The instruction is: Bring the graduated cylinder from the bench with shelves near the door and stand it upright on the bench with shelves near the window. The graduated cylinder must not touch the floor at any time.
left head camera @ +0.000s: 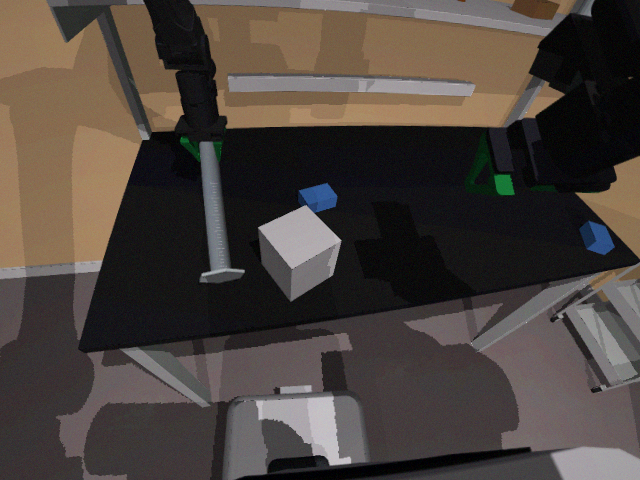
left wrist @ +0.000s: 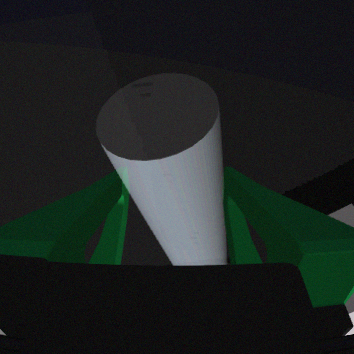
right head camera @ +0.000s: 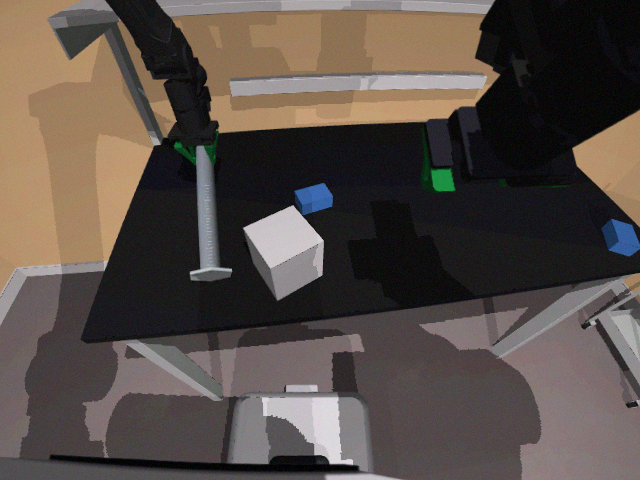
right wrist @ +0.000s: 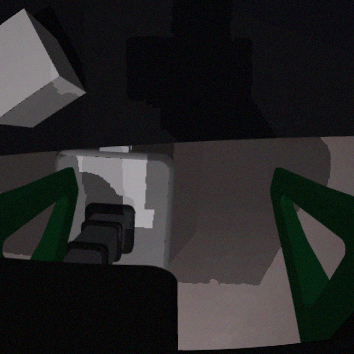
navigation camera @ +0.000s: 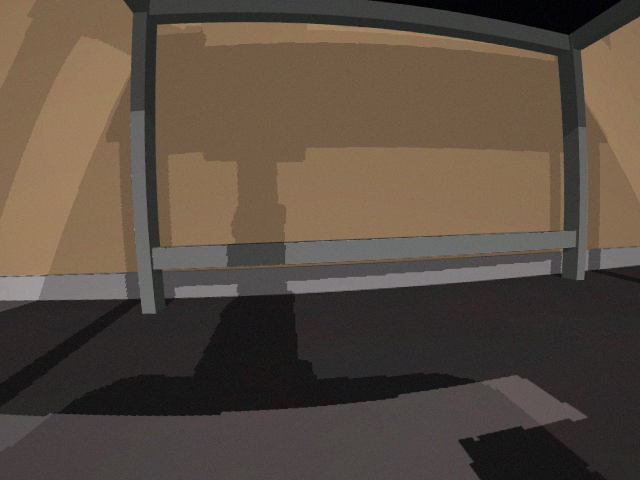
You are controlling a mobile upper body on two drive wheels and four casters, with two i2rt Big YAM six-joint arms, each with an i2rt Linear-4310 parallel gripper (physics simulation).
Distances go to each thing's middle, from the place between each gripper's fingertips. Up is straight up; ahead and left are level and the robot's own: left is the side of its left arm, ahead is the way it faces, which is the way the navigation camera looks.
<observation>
Right now my right hand is 410 mm to the right of the graduated cylinder (left head camera: 219, 256), 280 mm above it and 220 mm short of it.
My left hand is 12 cm past the graduated cylinder, 5 cm above it and 4 cm to the left of it.
</observation>
